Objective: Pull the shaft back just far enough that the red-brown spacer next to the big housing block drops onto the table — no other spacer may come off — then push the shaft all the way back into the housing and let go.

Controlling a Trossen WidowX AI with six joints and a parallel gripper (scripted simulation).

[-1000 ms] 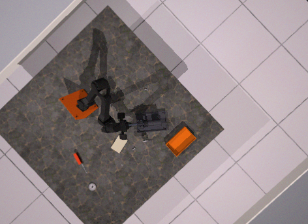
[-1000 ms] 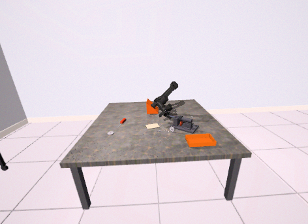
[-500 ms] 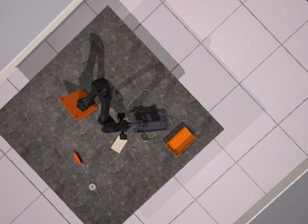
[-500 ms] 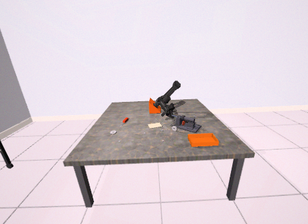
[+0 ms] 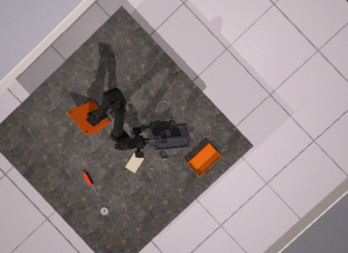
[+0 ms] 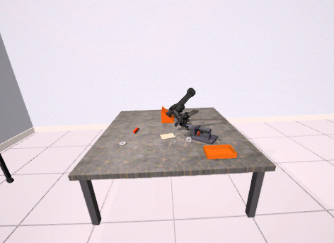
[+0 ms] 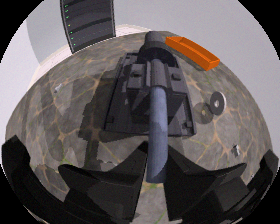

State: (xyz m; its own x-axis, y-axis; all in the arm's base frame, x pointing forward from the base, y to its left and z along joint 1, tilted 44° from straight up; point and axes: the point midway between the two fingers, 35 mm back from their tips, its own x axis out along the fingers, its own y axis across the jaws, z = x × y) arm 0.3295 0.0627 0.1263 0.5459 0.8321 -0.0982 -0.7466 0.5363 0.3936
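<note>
My gripper tip is 3 cm to the right of the blue-grey shaft, 3 cm below it and 3 cm short of it. From my gripper tip the other things lie so: beige card: 19 cm to the right, 5 cm below, 3 cm ahead; then red-brown spacer: 8 cm to the left, 7 cm ahead, 2 cm below; then small grey part: 16 cm ahead, 3 cm below, 2 cm to the right.
</note>
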